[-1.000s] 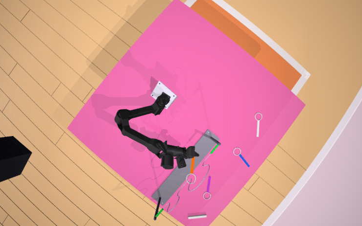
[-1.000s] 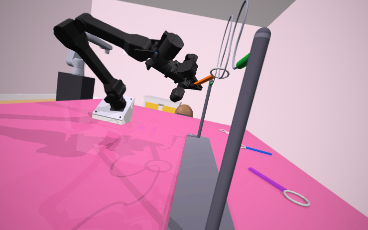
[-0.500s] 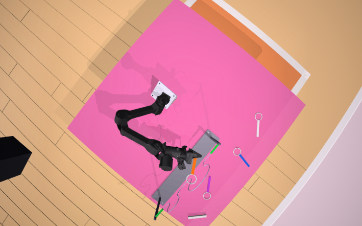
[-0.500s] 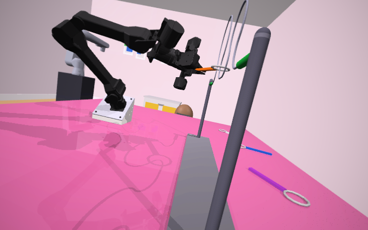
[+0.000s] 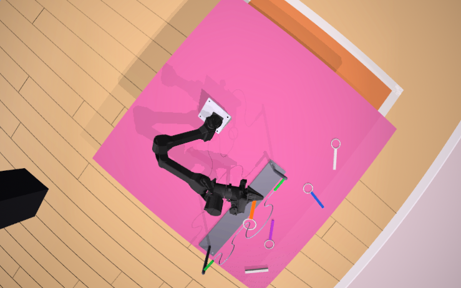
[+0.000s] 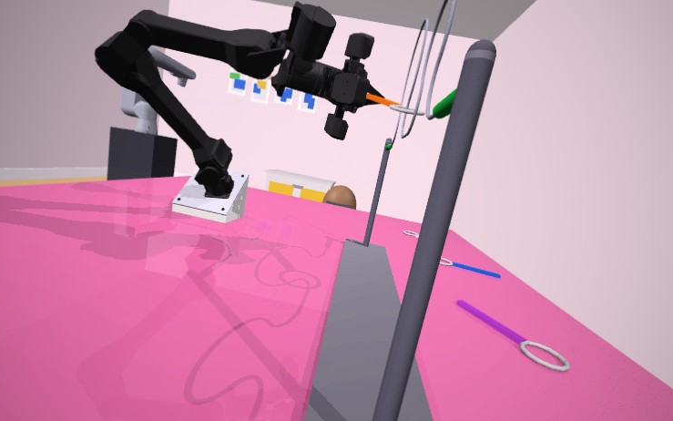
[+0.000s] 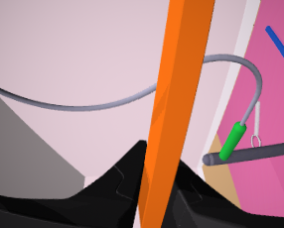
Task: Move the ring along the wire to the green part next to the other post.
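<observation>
Right now the orange-handled ring is 10 mm ahead of my gripper tip, 90 mm to the right of it and 20 mm below it. Round my gripper tip: purple-handled ring 250 mm ahead, 210 mm to the right, 350 mm below; white bar 310 mm ahead, 430 mm to the right, 340 mm below.
</observation>
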